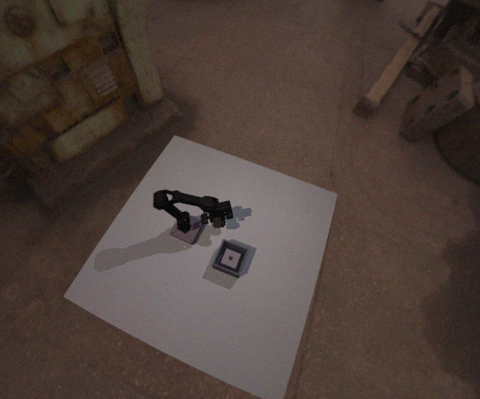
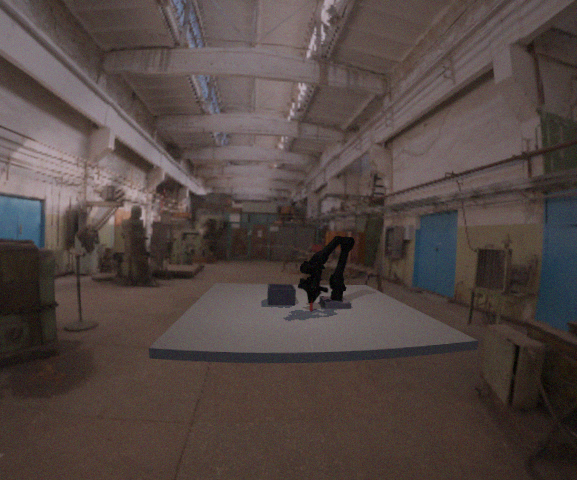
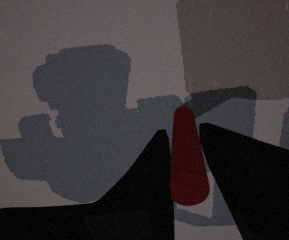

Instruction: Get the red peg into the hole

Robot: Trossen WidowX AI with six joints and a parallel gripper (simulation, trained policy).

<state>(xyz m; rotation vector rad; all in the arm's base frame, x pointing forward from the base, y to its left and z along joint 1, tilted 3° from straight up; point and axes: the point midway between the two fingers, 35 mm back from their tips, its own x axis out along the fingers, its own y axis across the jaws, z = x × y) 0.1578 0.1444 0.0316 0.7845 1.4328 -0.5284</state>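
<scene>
The red peg is right at my gripper tip. Round my gripper tip: dark box 180 mm ahead, 160 mm to the right, 20 mm below.
</scene>
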